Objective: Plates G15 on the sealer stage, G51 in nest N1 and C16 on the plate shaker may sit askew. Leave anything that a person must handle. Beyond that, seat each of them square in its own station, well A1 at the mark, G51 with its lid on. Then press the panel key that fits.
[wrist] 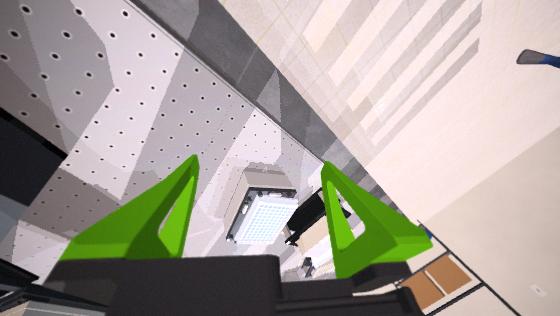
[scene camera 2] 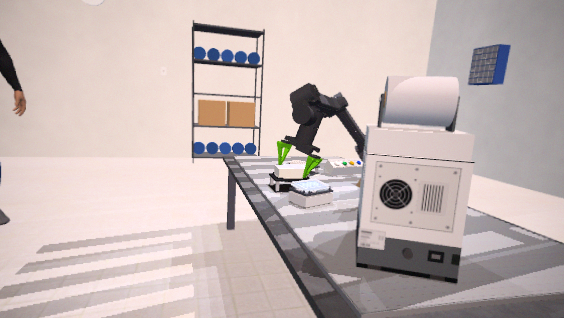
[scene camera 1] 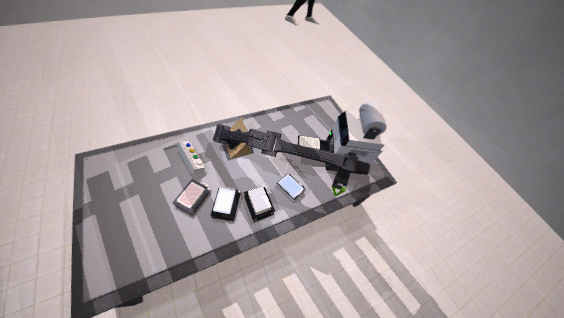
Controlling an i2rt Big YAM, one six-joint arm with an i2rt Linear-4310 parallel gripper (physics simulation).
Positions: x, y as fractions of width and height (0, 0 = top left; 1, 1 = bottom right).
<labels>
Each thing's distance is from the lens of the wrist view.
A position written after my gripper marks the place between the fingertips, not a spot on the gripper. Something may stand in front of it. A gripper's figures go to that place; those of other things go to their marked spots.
my gripper (wrist: 0.47, 0.52): 0.14 m
pale blue well plate (wrist: 0.48, 0.69): 0.37 m
grey plate (wrist: 0.56, 0.77): 0.51 m
The marked spots on the pale blue well plate and the grey plate are 0.18 m apart.
</labels>
